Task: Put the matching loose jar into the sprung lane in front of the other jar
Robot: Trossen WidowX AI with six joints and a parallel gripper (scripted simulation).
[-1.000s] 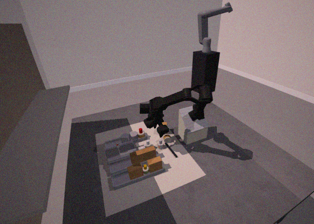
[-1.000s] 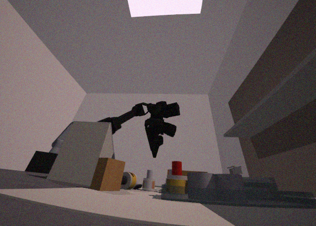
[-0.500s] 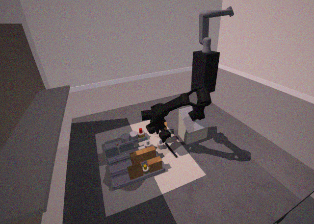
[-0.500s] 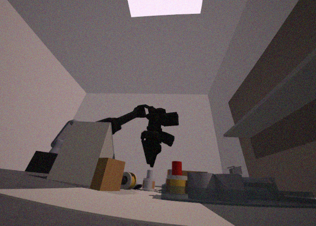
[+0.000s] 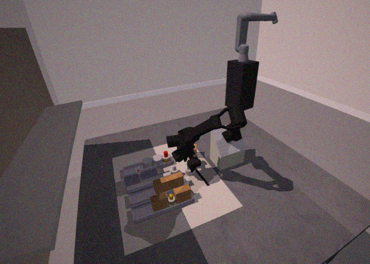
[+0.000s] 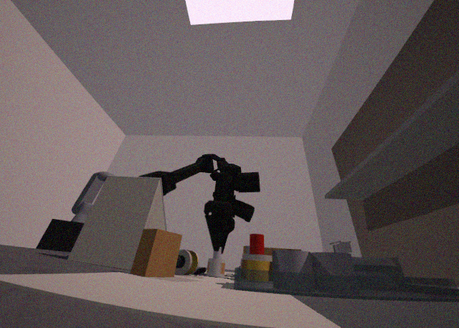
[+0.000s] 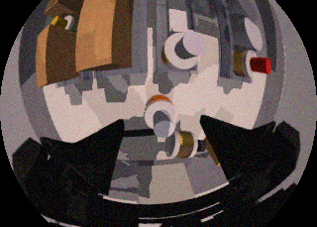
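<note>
Right now my gripper tip is 60 mm to the right of the black rod, 40 mm past it and 40 mm above it. The rest, counted from my gripper tip: grey pusher lane 220 mm ahead, 80 mm to the right, 30 mm below.
</note>
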